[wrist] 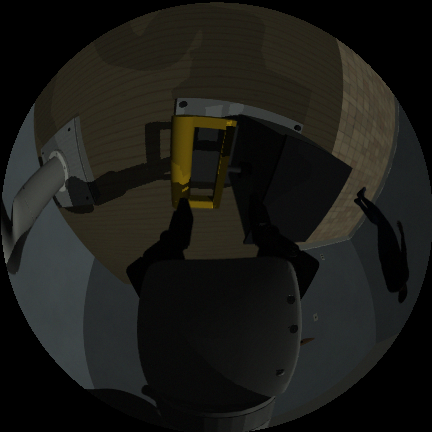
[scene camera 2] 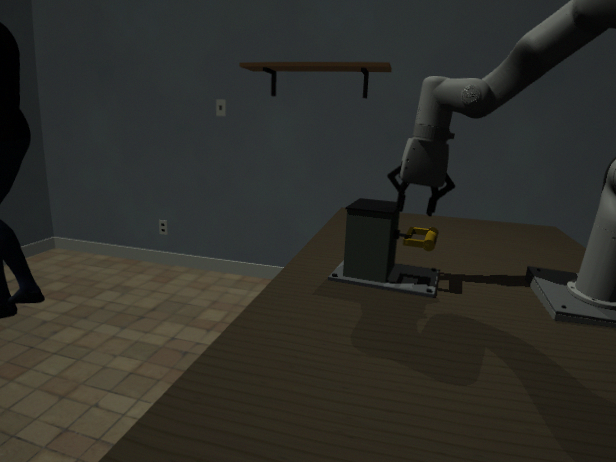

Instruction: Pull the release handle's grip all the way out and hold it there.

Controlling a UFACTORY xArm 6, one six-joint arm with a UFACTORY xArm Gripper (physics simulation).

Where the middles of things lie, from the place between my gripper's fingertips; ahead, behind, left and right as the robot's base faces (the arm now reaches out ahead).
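There is the grey base plate (wrist: 184, 105), and measured from my hand it is 15 cm below, 5 cm ahead and 1 cm to the left.
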